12 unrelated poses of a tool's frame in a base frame.
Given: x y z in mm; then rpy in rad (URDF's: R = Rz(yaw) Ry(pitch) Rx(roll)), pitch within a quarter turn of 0, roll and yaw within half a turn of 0.
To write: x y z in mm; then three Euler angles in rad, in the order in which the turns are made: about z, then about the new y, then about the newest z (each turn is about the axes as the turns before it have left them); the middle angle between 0 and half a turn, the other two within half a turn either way. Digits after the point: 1 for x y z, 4 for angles.
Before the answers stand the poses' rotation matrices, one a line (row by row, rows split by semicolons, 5 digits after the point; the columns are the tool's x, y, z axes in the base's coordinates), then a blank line. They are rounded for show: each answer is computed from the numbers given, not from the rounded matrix.
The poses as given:
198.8 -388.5 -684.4 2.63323 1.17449 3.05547
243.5 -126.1 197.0 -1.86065 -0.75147 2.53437
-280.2 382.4 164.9 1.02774 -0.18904 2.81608
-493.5 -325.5 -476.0 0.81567 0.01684 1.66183
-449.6 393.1 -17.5 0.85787 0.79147 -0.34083
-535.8 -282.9 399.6 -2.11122 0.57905 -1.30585
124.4 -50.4 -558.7 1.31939 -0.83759 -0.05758
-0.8 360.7 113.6 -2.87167 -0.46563 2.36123
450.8 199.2 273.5 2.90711 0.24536 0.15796
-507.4 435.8 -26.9 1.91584 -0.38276 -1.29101
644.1 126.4 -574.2 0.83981 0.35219 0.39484
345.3 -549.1 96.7 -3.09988 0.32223 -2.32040
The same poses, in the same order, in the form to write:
-0.38458 -0.37222 0.84472; 0.03320 0.90893 0.41563; -0.92249 0.18789 -0.33720
-0.60007 -0.37420 -0.70703; 0.41692 0.60802 -0.67564; 0.68271 -0.70021 -0.20884
-0.93061 -0.01282 0.36579; 0.31410 -0.54107 0.78012; 0.18792 0.84088 0.50755
-0.09090 -0.68366 0.72412; 0.99572 -0.05010 0.07769; -0.01684 0.72808 0.68528
0.66237 0.72580 0.18566; -0.23492 0.43655 -0.86847; -0.71139 0.53163 0.45967
0.21917 -0.61942 0.75384; -0.80778 0.31814 0.49627; -0.54723 -0.71771 -0.43063
0.66815 -0.70417 -0.24027; -0.03851 0.28977 -0.95632; 0.74303 0.64822 0.16649
-0.63500 0.59298 -0.49513; 0.62864 0.76916 0.11494; 0.44899 -0.23827 -0.86119
0.95797 0.20873 -0.19677; 0.15259 -0.95165 -0.26661; -0.24291 0.22538 -0.94350
0.25617 -0.42214 -0.86958; -0.89157 0.24440 -0.38129; 0.37348 0.87296 -0.31376
0.86640 -0.01974 0.49896; 0.36105 0.71503 -0.59865; -0.34495 0.69882 0.62663
-0.64628 -0.72232 0.24611; -0.69429 0.69042 0.20318; -0.31668 -0.03955 -0.94771

198.8 -388.5 -684.4 0.4573 1.9147 0.2009
243.5 -126.1 197.0 -2.3789 1.7812 -2.3435
-280.2 382.4 164.9 1.1323 1.0385 1.7907
-493.5 -325.5 -476.0 0.1069 0.8158 1.5477
-449.6 393.1 -17.5 -1.3602 1.0932 0.6418
-535.8 -282.9 399.6 0.5822 2.0160 -0.9194
124.4 -50.4 -558.7 -1.8169 1.4035 2.4242
-0.8 360.7 113.6 2.9135 2.6084 -2.6537
450.8 199.2 273.5 -2.2066 2.8038 0.7480
-507.4 435.8 -26.9 -2.7284 1.8899 1.9751
644.1 126.4 -574.2 -0.8760 0.8936 1.1123
345.3 -549.1 96.7 0.6902 2.8168 -0.1243

